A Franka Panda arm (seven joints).
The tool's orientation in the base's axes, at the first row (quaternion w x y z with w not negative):
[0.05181 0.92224 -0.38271 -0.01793]
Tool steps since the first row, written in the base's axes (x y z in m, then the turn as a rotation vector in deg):
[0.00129 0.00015 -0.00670 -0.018 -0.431 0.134]
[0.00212 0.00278 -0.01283 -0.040 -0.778 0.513]
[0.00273 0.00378 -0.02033 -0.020 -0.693 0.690]
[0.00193 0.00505 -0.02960 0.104 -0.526 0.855]
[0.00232 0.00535 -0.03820 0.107 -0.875 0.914]
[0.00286 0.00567 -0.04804 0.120 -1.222 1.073]
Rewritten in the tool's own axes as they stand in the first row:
[0.00076 -0.00175 0.00655 0.293 0.330 -0.097]
[-0.00055 -0.00485 0.01237 0.526 0.630 -0.443]
[-0.00088 -0.00680 0.01970 0.481 0.576 -0.628]
[-0.00241 -0.00814 0.02887 0.451 0.389 -0.814]
[-0.00240 -0.00956 0.03736 0.701 0.639 -0.845]
[-0.00231 -0.01124 0.04708 0.957 0.890 -0.975]

